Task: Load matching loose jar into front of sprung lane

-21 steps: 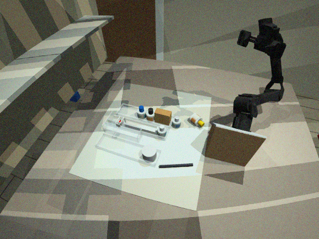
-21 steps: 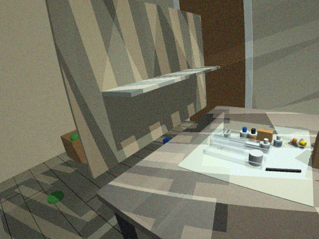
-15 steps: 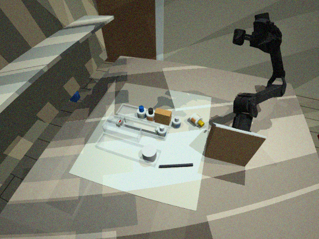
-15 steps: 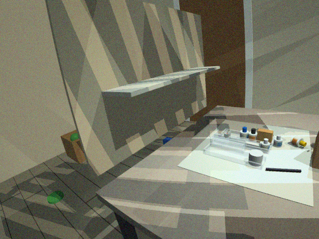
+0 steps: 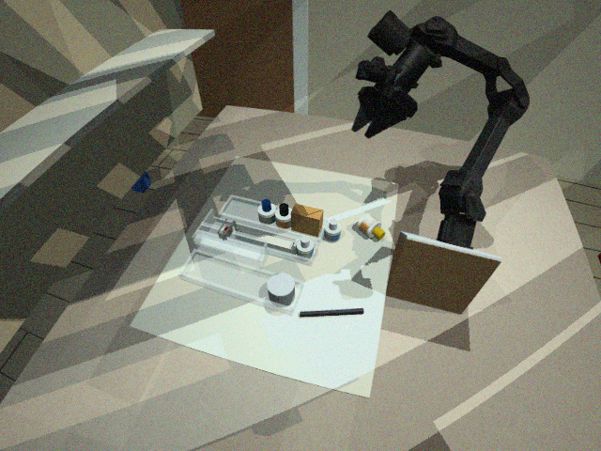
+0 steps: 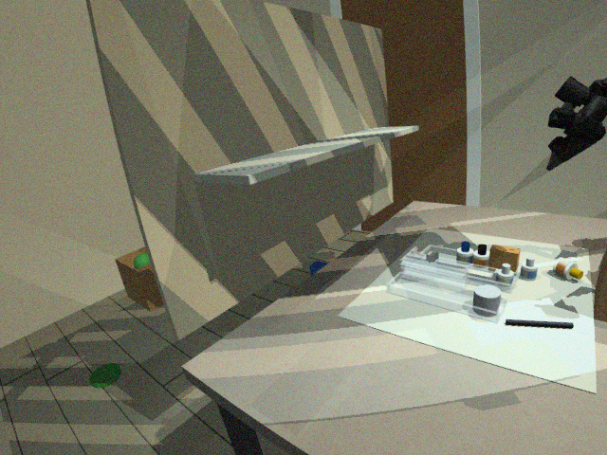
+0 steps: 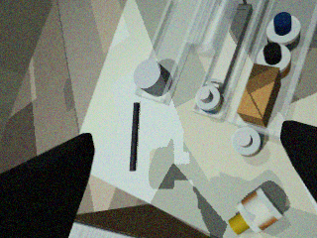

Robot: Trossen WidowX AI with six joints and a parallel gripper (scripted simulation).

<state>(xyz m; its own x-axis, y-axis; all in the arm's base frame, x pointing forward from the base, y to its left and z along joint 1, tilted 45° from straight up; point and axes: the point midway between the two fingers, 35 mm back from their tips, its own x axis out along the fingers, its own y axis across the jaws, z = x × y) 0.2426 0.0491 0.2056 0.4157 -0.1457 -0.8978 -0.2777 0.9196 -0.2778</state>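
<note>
Right now the grey cylinder is 12 cm ahead of my gripper tip, 22 cm to the left of it and 28 cm below it. Also, from my gripper tip: black rod: 24 cm to the left, 30 cm below.
</note>
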